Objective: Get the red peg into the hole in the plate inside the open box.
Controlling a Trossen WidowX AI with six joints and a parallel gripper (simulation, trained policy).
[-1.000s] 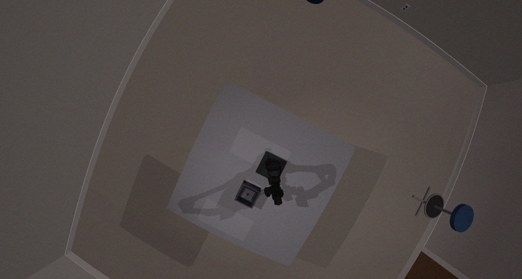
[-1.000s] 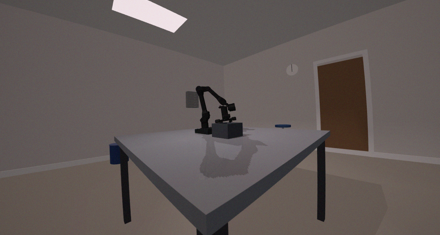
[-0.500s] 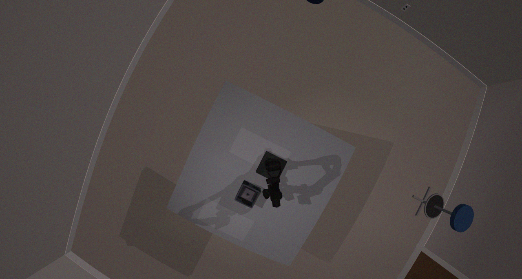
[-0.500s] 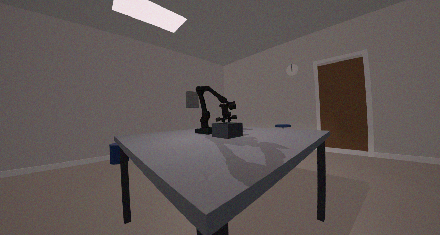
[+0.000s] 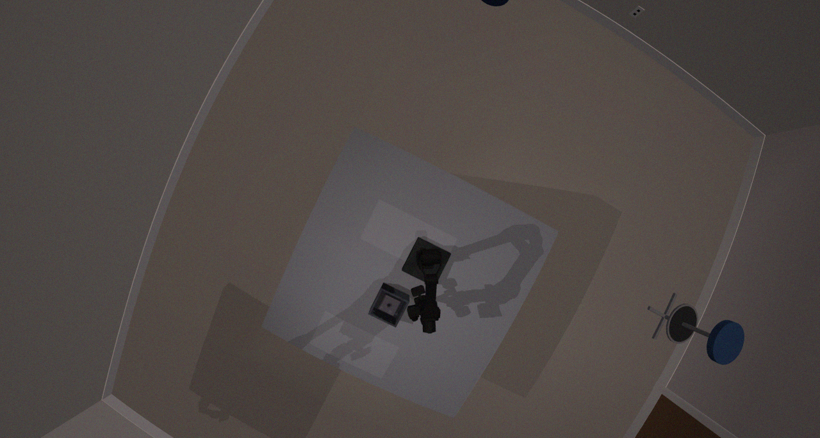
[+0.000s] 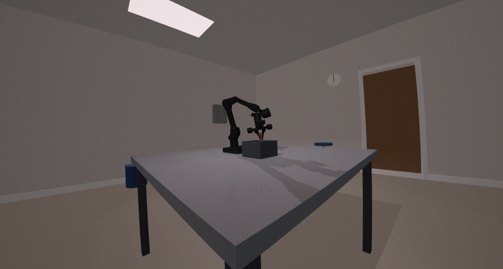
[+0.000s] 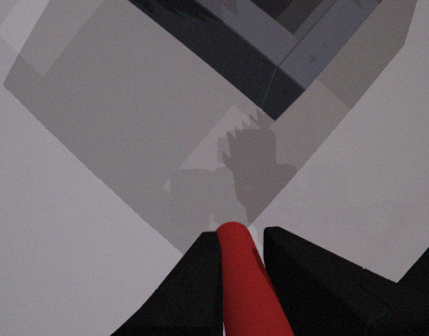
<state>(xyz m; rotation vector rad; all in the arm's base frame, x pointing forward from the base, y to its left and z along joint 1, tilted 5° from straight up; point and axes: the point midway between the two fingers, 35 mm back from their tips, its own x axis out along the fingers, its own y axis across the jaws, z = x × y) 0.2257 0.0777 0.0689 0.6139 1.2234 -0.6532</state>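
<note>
The dark box lies 9 cm ahead of my gripper tip, 13 cm to the right of it and 7 cm below it. The rest, counted from my gripper tip: red peg: 1 cm behind, 1 cm to the left, 1 cm above.
</note>
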